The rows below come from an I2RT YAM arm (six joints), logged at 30 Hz.
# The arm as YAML. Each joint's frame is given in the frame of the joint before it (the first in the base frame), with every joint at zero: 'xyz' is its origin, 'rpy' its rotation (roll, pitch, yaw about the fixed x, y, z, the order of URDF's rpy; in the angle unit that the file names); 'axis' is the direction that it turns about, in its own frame. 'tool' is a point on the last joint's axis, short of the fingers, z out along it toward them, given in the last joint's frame.
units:
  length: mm
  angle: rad
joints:
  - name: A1
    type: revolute
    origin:
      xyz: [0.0, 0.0, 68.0]
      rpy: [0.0, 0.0, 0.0]
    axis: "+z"
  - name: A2
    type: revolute
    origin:
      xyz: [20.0, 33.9, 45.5]
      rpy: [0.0, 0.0, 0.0]
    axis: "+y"
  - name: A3
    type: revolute
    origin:
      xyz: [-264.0, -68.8, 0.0]
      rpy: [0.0, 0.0, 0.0]
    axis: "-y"
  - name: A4
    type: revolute
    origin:
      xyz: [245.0, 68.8, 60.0]
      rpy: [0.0, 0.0, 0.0]
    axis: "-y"
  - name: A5
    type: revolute
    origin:
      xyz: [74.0, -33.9, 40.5]
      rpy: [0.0, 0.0, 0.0]
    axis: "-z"
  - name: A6
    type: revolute
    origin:
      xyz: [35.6, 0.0, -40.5]
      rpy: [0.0, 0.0, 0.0]
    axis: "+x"
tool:
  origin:
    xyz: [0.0, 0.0, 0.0]
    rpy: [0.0, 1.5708, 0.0]
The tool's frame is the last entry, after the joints.
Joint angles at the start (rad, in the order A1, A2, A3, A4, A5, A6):
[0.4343, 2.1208, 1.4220, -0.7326, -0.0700, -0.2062]
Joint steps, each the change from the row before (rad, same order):
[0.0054, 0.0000, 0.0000, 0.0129, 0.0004, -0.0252]
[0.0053, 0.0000, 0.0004, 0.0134, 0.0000, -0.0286]
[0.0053, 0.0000, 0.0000, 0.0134, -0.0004, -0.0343]
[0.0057, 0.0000, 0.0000, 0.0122, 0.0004, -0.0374]
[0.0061, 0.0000, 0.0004, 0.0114, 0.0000, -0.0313]
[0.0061, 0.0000, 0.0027, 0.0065, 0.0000, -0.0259]
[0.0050, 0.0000, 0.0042, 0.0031, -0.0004, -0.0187]
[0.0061, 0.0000, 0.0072, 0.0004, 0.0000, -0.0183]
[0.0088, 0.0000, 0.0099, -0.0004, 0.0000, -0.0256]
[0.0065, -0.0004, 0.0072, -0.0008, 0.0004, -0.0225]
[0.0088, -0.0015, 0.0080, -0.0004, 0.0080, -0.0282]
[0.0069, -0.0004, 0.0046, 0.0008, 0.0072, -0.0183]
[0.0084, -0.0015, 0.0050, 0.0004, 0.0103, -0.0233]
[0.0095, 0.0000, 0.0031, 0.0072, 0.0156, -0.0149]
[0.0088, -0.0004, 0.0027, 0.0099, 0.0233, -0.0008]
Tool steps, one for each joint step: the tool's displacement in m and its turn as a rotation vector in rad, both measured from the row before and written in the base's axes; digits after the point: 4 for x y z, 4 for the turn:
[0.0003, 0.0025, 0.0002, 0.0025, -0.0150, 0.0302]
[0.0005, 0.0026, 0.0003, 0.0027, -0.0162, 0.0335]
[0.0004, 0.0026, 0.0003, 0.0019, -0.0166, 0.0391]
[0.0002, 0.0026, 0.0002, -0.0001, -0.0165, 0.0423]
[0.0001, 0.0028, 0.0003, 0.0007, -0.0152, 0.0367]
[0.0000, 0.0028, 0.0008, 0.0002, -0.0122, 0.0314]
[0.0002, 0.0024, 0.0011, 0.0007, -0.0093, 0.0233]
[0.0003, 0.0029, 0.0018, 0.0005, -0.0097, 0.0239]
[0.0001, 0.0042, 0.0025, 0.0000, -0.0127, 0.0337]
[0.0000, 0.0030, 0.0020, -0.0011, -0.0101, 0.0282]
[-0.0002, 0.0037, 0.0026, -0.0076, -0.0166, 0.0341]
[-0.0004, 0.0028, 0.0014, -0.0068, -0.0116, 0.0228]
[-0.0006, 0.0032, 0.0019, -0.0100, -0.0149, 0.0282]
[-0.0005, 0.0037, 0.0010, -0.0111, -0.0189, 0.0197]
[-0.0001, 0.0033, 0.0012, -0.0129, -0.0227, 0.0031]

